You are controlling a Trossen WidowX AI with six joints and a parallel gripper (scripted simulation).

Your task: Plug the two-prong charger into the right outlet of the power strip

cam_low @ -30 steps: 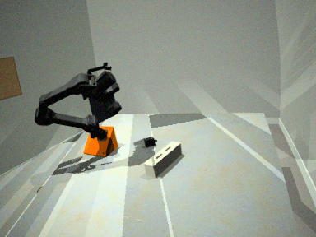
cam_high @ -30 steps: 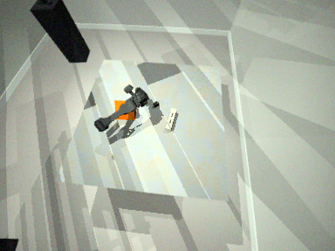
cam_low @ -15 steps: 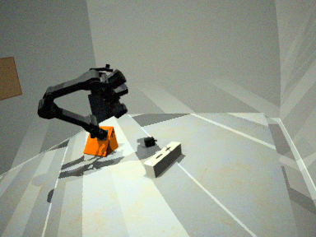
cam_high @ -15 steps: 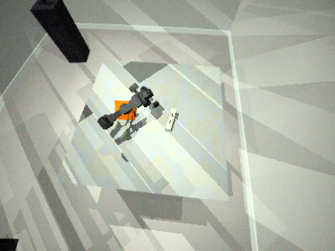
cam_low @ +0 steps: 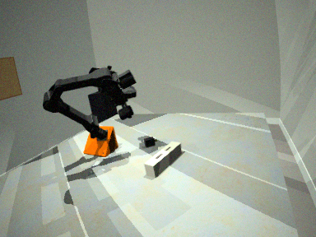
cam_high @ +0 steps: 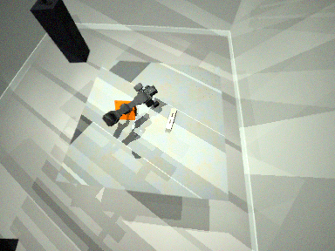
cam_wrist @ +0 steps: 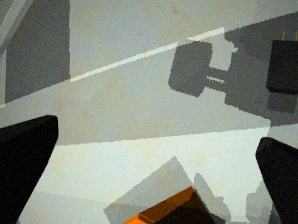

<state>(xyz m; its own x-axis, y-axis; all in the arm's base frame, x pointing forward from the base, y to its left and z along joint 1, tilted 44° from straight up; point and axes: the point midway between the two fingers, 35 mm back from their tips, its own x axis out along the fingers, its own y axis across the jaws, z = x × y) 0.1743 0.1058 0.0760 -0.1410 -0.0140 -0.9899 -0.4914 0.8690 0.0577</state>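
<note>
Now: gripper tip 90 mm short of the two-prong charger, 30 mm to the right of it and 180 mm above it.
</note>
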